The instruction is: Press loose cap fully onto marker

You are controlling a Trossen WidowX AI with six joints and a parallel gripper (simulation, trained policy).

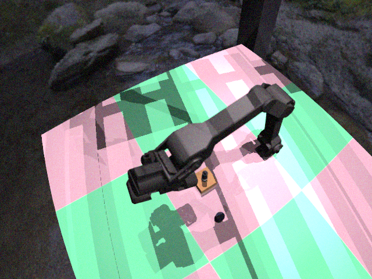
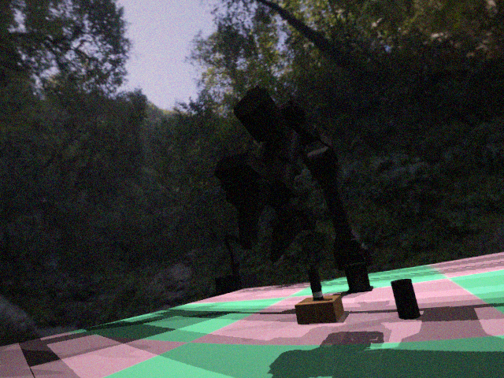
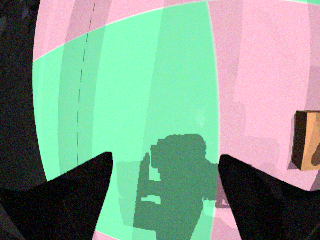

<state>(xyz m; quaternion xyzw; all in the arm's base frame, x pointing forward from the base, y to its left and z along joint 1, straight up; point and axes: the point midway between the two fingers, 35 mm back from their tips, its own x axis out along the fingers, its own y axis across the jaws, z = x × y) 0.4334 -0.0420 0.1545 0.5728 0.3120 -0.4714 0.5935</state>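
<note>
Now: the dark cap 160 mm to the left of my gripper tip, 130 mm behind it and 100 mm below it. Round my gripper tip: holder block: 170 mm behind, 110 mm below, 20 mm to the left.
</note>
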